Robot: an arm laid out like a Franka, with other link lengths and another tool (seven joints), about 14 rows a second.
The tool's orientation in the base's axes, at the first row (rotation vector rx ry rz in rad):
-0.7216 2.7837 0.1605
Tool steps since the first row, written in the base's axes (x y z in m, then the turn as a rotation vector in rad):
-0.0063 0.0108 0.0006 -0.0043 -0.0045 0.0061
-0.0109 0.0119 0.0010 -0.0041 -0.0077 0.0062
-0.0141 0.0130 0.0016 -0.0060 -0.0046 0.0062
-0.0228 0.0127 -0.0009 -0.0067 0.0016 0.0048
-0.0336 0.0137 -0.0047 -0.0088 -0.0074 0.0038
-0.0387 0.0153 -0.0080 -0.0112 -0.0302 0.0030
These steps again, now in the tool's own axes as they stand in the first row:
0.0002 0.0125 -0.0001 0.0040 -0.0016 -0.0076
0.0034 0.0157 -0.0014 0.0053 -0.0044 -0.0082
0.0054 0.0183 -0.0025 0.0055 -0.0008 -0.0081
0.0136 0.0222 -0.0020 0.0036 0.0049 -0.0058
0.0233 0.0282 -0.0006 0.0098 -0.0020 -0.0069
0.0278 0.0320 0.0017 0.0225 -0.0207 -0.0105

